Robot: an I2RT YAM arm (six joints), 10 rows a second.
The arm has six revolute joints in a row. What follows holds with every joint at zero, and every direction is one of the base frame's. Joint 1 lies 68.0 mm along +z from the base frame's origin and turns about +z. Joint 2 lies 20.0 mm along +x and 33.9 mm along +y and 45.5 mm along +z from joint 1 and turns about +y. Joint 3 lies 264.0 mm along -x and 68.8 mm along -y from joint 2 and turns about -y. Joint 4 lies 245.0 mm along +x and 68.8 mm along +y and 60.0 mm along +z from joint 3 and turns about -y. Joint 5 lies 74.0 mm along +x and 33.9 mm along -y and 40.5 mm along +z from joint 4 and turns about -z. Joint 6 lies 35.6 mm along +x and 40.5 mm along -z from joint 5 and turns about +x. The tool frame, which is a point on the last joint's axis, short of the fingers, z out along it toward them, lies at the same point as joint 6; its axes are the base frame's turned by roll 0.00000, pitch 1.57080 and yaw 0.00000 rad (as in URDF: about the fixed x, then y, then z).
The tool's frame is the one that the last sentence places.
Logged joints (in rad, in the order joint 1, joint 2, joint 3, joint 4, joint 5, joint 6), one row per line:
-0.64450 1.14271 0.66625 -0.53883 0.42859 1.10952
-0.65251 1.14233 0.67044 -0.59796 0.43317 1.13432
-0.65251 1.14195 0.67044 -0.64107 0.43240 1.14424
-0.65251 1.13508 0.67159 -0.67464 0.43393 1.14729
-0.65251 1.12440 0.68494 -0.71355 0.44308 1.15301
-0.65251 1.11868 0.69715 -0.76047 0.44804 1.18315
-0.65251 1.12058 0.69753 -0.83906 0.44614 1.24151
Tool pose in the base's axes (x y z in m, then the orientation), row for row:
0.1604 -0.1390 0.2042 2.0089 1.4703 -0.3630
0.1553 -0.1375 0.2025 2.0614 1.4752 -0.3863
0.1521 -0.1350 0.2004 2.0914 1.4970 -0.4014
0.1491 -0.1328 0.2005 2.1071 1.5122 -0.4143
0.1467 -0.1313 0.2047 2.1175 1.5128 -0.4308
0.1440 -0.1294 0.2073 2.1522 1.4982 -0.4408
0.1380 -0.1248 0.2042 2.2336 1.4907 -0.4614
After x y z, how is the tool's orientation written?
As a rotation vector, in radians.
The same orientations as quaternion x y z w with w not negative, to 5 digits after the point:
0.75974 0.55605 -0.13728 0.30782
0.77066 0.55151 -0.14442 0.28473
0.77448 0.55437 -0.14865 0.26601
0.77580 0.55676 -0.15254 0.25473
0.77742 0.55541 -0.15816 0.24924
0.78593 0.54711 -0.16097 0.23891
0.80201 0.53526 -0.16567 0.20694

